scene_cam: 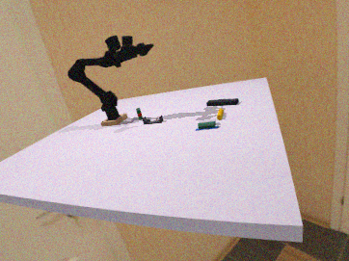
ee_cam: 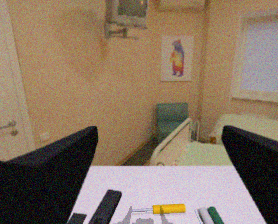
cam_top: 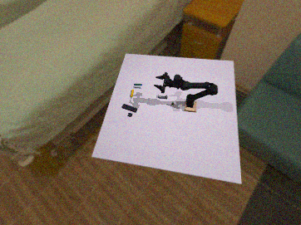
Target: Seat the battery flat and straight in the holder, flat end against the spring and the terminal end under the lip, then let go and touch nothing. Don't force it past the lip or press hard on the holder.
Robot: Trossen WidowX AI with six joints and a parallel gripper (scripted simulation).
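Right now the battery is 17 cm behind my gripper tip, 2 cm to the left of it and 33 cm below it. Also, from my gripper tip: black remote (27 cm ahead, 12 cm to the left, 35 cm below); yellow screwdriver (28 cm ahead, 2 cm to the right, 35 cm below).
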